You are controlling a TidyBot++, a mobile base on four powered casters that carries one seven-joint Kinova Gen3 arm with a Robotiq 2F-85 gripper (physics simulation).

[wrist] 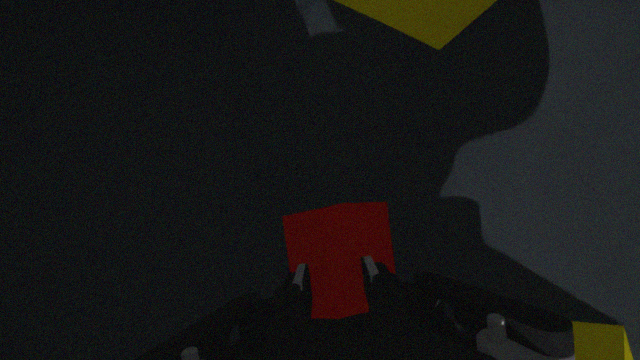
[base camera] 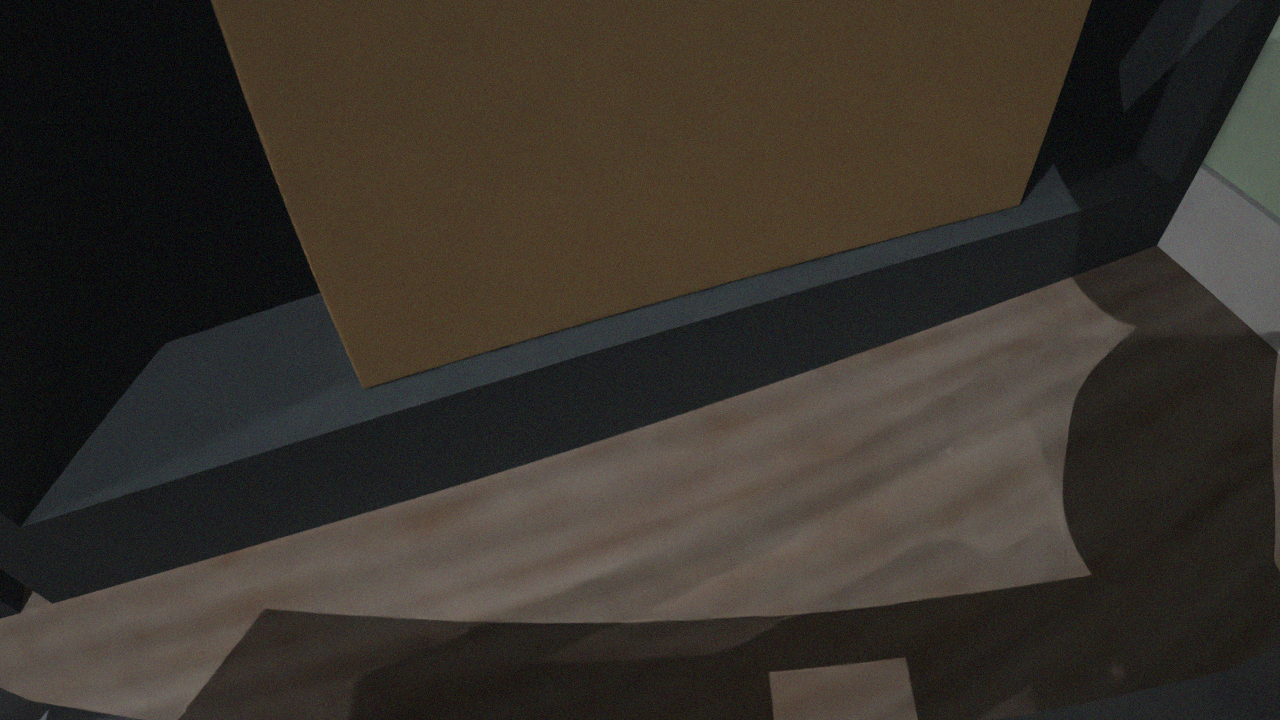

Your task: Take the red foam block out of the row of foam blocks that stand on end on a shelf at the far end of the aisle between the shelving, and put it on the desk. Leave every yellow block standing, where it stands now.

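The gripper appears in the wrist view (pixel 336 274), while in the base camera view it is out of frame. A red foam block is visible in the wrist view (pixel 331 240); the block, too, is out of frame in the base camera view.
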